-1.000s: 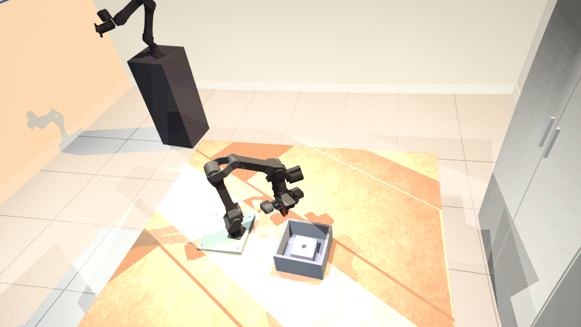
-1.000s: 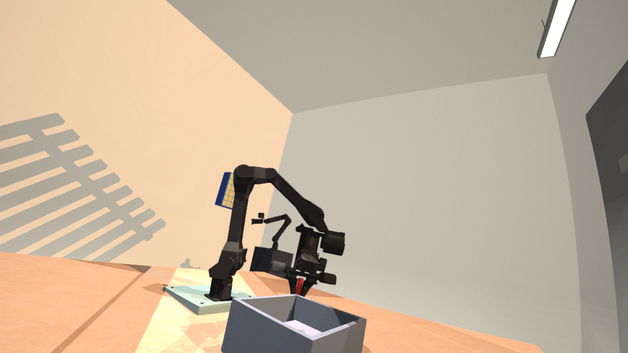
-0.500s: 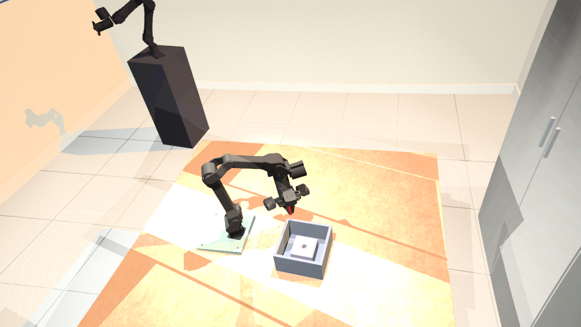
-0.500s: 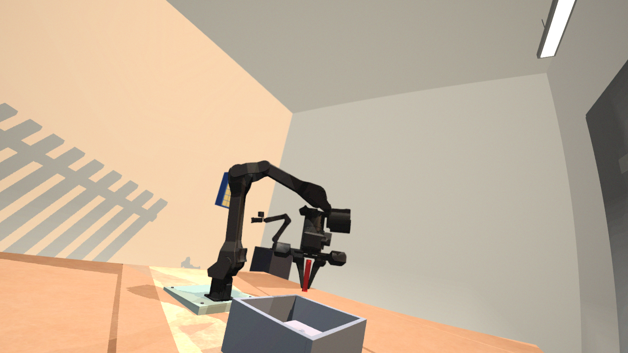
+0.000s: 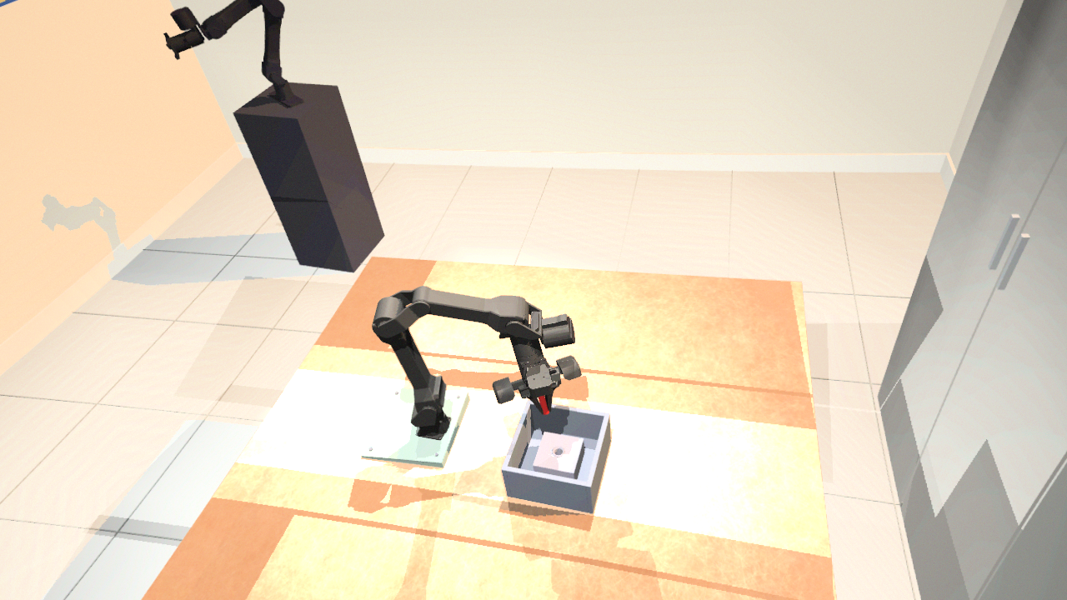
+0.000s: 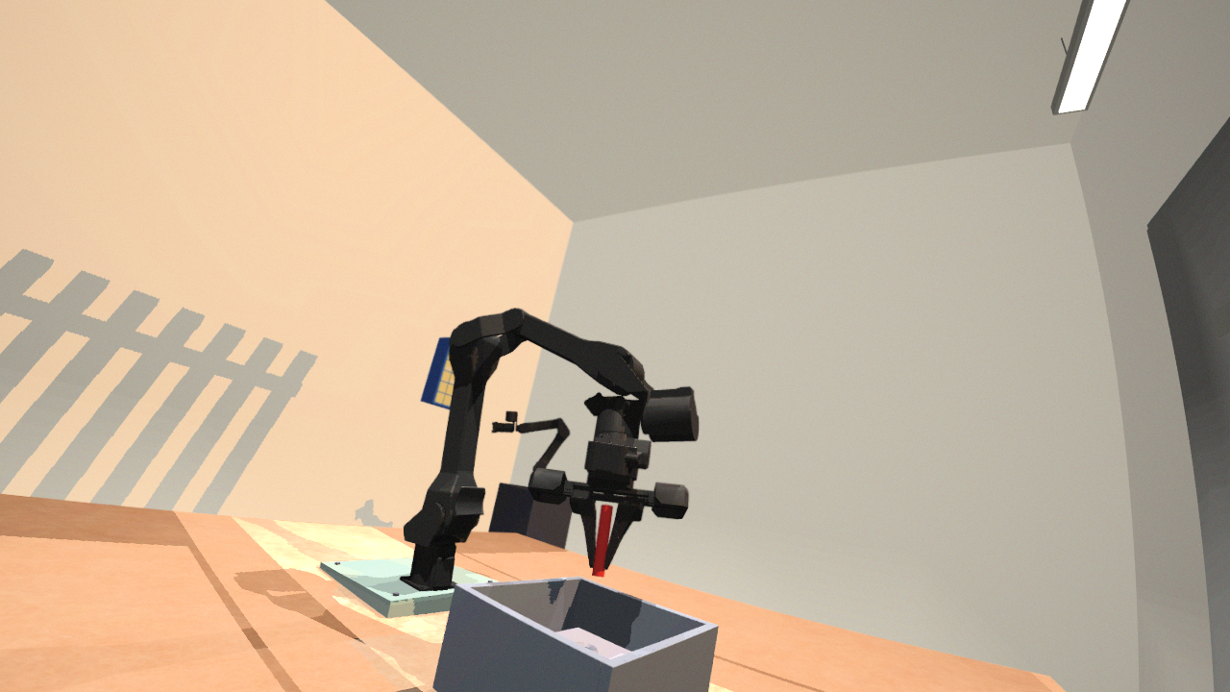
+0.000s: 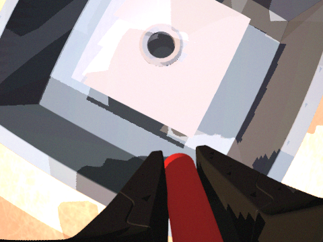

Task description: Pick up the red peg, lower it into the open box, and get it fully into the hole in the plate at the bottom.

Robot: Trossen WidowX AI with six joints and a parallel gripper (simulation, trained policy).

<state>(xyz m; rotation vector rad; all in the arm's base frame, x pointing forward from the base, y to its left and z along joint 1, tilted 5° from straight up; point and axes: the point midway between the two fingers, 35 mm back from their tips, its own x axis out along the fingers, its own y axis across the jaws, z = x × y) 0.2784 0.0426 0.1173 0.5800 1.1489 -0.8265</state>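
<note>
My gripper tip is 10 mm past the red peg, 10 mm to the right of it and 30 mm below it. From my gripper tip the other things lie so: grey box: 40 mm ahead, 50 mm to the right, 100 mm below.
</note>
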